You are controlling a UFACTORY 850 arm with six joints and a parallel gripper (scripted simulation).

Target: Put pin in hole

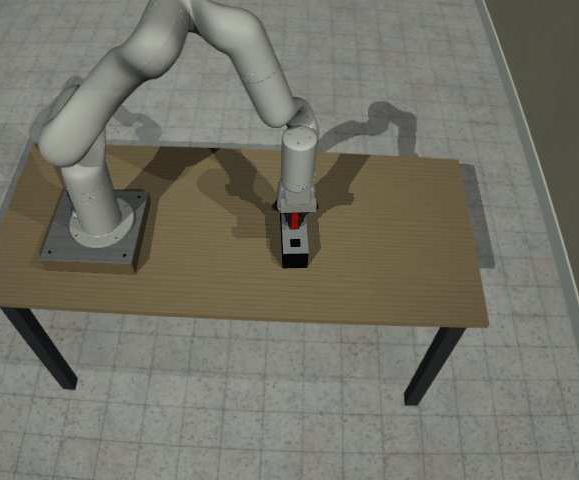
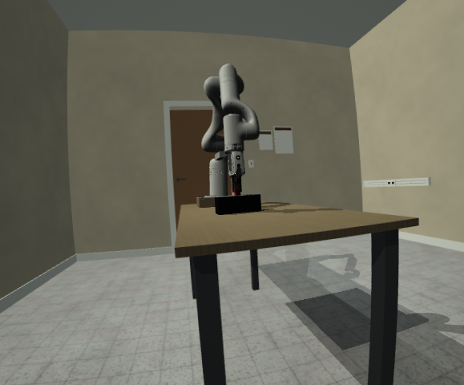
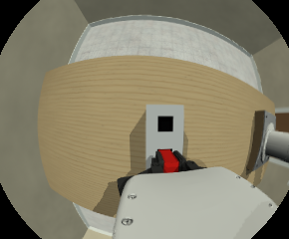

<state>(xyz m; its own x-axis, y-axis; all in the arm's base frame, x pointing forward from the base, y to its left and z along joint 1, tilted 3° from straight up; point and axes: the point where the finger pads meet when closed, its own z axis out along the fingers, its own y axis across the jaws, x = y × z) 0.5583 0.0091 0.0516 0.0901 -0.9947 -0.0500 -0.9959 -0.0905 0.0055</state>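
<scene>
Right now the pin is 10 mm below my hand. Also, from my hand: black block 70 mm below.
</scene>
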